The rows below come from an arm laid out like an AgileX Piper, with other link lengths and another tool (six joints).
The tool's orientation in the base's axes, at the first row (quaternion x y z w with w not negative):
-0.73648, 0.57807, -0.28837, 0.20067
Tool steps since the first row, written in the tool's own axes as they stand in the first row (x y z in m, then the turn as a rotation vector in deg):
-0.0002, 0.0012, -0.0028, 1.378, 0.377, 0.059
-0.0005, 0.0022, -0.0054, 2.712, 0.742, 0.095
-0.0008, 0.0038, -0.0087, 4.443, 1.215, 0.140
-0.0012, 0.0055, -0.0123, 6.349, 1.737, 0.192
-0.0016, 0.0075, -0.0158, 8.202, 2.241, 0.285
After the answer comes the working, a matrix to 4 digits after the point.
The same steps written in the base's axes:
-0.0028, 0.0000, 0.0013, -0.011, -1.430, -0.016
-0.0052, 0.0001, 0.0026, -0.035, -2.813, -0.015
-0.0086, 0.0001, 0.0040, -0.067, -4.608, -0.013
-0.0123, 0.0002, 0.0056, -0.102, -6.584, -0.013
-0.0162, 0.0003, 0.0069, -0.105, -8.507, -0.043

The tool's axes in the first row as the columns of a matrix, in the base's axes (rounded; the answer above uses it unrounded):
0.1654, -0.7357, 0.6568
-0.9672, -0.2511, -0.0378
0.1928, -0.6290, -0.7531

